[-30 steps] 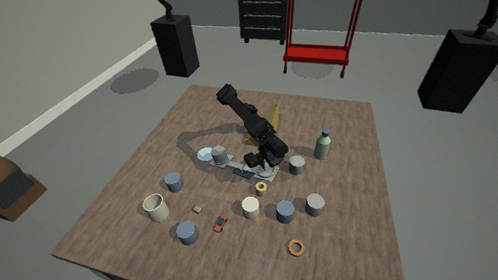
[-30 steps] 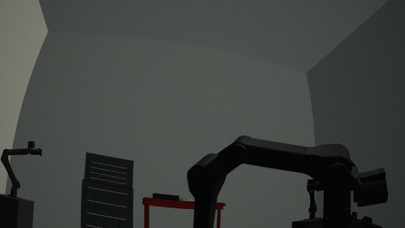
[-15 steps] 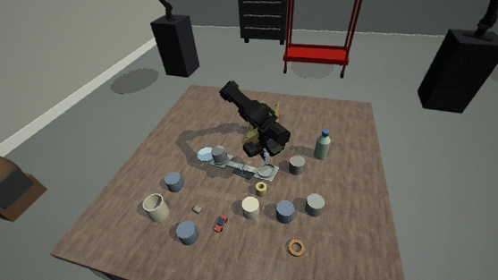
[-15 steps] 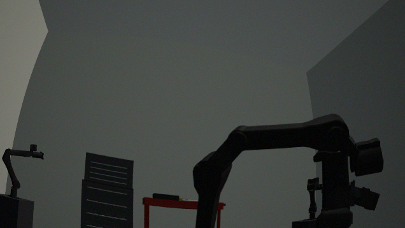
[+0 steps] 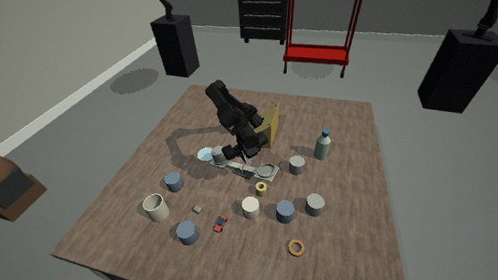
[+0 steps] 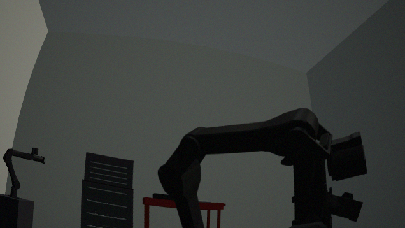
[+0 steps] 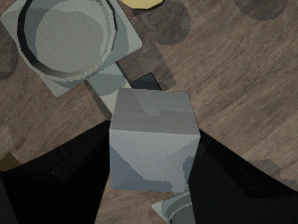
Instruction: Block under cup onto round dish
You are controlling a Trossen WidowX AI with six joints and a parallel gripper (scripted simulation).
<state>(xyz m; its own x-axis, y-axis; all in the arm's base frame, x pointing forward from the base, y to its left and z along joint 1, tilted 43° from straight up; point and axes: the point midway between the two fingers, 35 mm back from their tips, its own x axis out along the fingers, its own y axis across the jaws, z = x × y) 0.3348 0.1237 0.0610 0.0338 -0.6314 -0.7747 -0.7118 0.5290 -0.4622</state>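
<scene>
Now: gripper tip 28 cm to the left of the pale blue round dish, 16 cm above it and 11 cm past it. The rest, counted from my gripper tip: grey block: 1 cm above; then small balance: 14 cm below, 5 cm to the right, 4 cm behind; then grey cup: 22 cm to the left, 13 cm below, 13 cm behind.
</scene>
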